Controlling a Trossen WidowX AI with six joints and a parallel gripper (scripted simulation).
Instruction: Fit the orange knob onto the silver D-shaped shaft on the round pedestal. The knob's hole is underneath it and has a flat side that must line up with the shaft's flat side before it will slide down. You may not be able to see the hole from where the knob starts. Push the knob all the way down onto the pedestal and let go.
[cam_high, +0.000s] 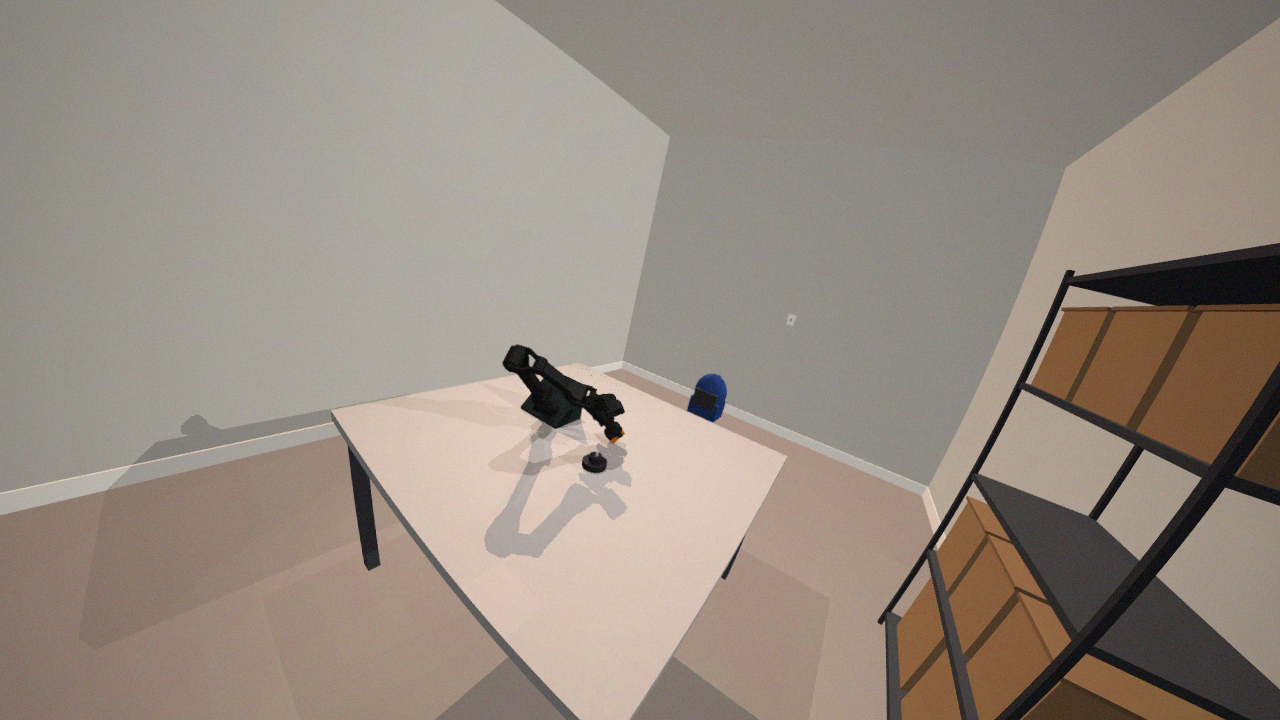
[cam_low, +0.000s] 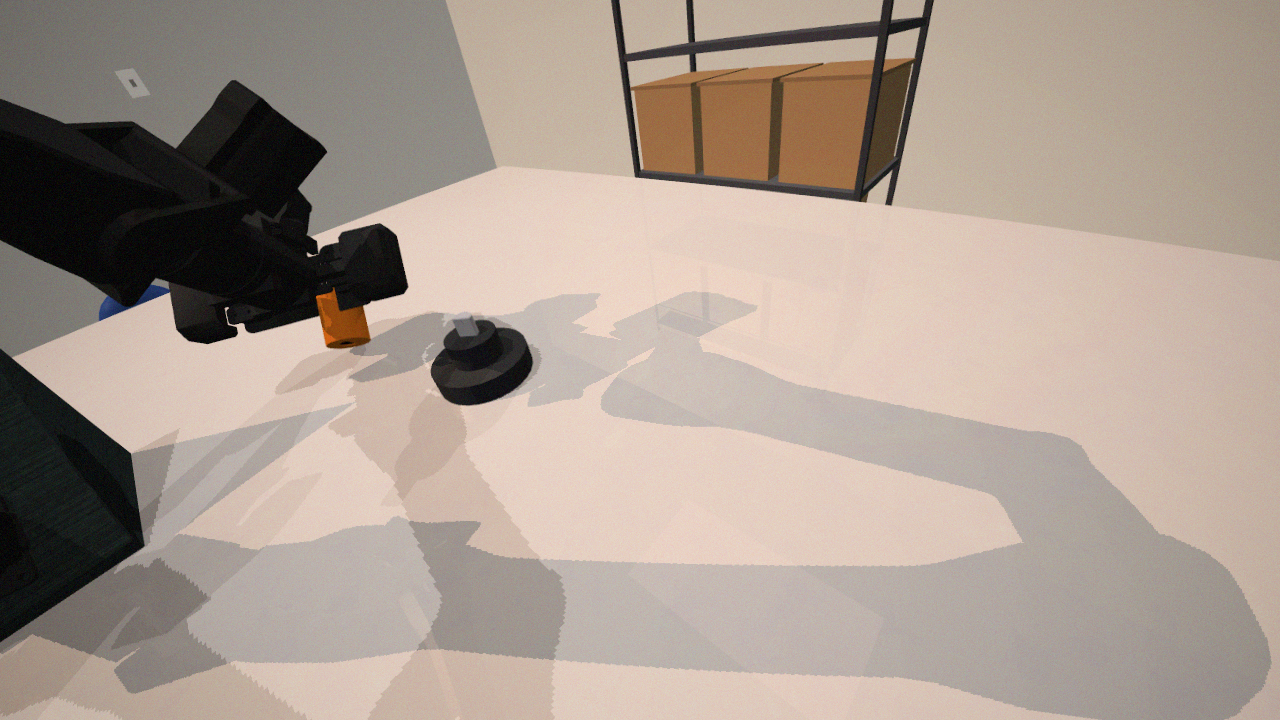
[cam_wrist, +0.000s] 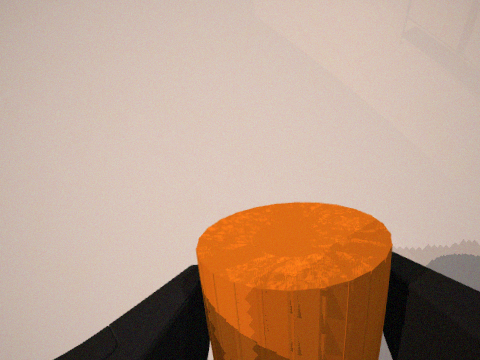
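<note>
My gripper tip is 10 mm to the left of the orange knob and 10 mm below it. The rest, counted from my gripper tip: round black pedestal: 60 mm ahead, 190 mm to the right, 10 mm below.
</note>
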